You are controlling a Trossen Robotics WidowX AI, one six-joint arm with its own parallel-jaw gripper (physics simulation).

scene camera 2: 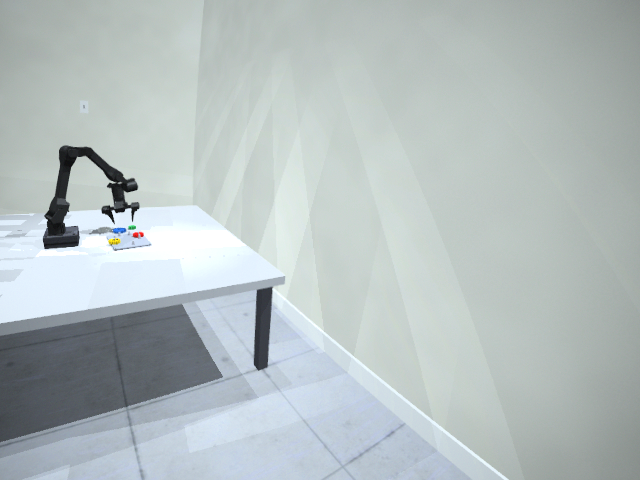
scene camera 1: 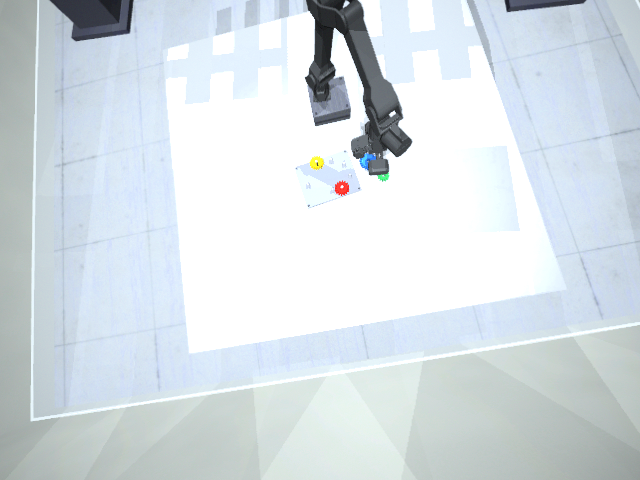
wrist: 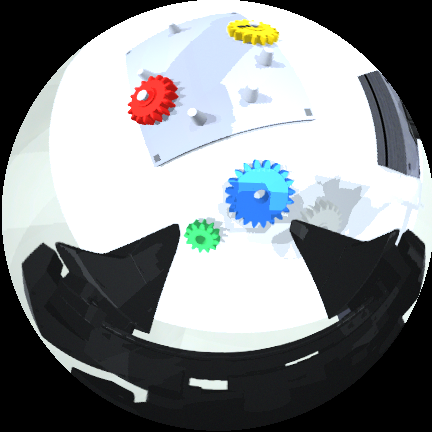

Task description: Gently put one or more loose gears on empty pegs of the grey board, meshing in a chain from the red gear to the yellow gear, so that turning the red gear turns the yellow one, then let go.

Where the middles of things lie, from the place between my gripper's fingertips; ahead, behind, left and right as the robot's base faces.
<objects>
The blue gear [wrist: 271, 179] is 2 cm behind my hand, 2 cm to the right of it and 4 cm below it. From my hand the other things lie so: red gear [wrist: 160, 89] 8 cm ahead, 12 cm to the right, 3 cm below; white gear [wrist: 325, 214] 10 cm behind, 2 cm to the left, 4 cm below; green gear [wrist: 194, 231] 4 cm ahead, 3 cm to the left, 4 cm below.
</objects>
